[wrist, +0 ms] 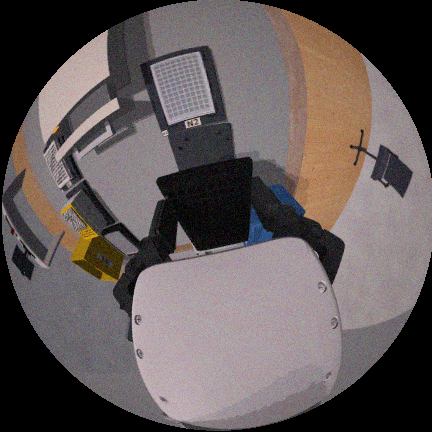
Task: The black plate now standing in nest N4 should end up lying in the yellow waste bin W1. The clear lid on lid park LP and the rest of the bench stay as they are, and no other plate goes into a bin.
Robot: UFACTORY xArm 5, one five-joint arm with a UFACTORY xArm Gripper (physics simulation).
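Frame: origin at the arm's base, x back, y right, z up, level; metres.
Where they show: gripper, fingertip midpoint: (210,198).
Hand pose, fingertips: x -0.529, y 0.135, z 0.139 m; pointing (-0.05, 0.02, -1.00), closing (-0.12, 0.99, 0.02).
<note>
Things, the pixels of their top centre, and the offset from my fingertips. "*": a spot on its surface instead.
- black plate, middle of its top: (216,224) dz +0.005, dx +0.033, dy +0.003 m
- yellow waste bin W1, middle of its top: (92,271) dz -0.052, dx +0.265, dy -0.489 m
- Nest N2, middle of its top: (181,85) dz -0.156, dx -0.137, dy -0.018 m
- pale gridded plate, middle of its top: (181,83) dz -0.146, dx -0.137, dy -0.018 m
- blue container, surface spot: (289,199) * dz -0.099, dx +0.106, dy +0.195 m
My gripper (210,198) is shut on the black plate (214,205), one finger at each side. The plate is raised above the bench, and part of the dark nest behind it shows with no plate on it; that nest's label is hidden. The yellow waste bin W1 (89,261) is at the lower left of the wrist view, away from the gripper. The clear lid and lid park LP cannot be told for certain.
Nest N2 (218,102) holds a pale gridded plate (183,87), beyond my plate. A blue container (289,199) shows behind the right finger. Dark stations and a gridded plate on a yellow base (89,232) are at left. A dark panel on a stand (392,170) is far right.
</note>
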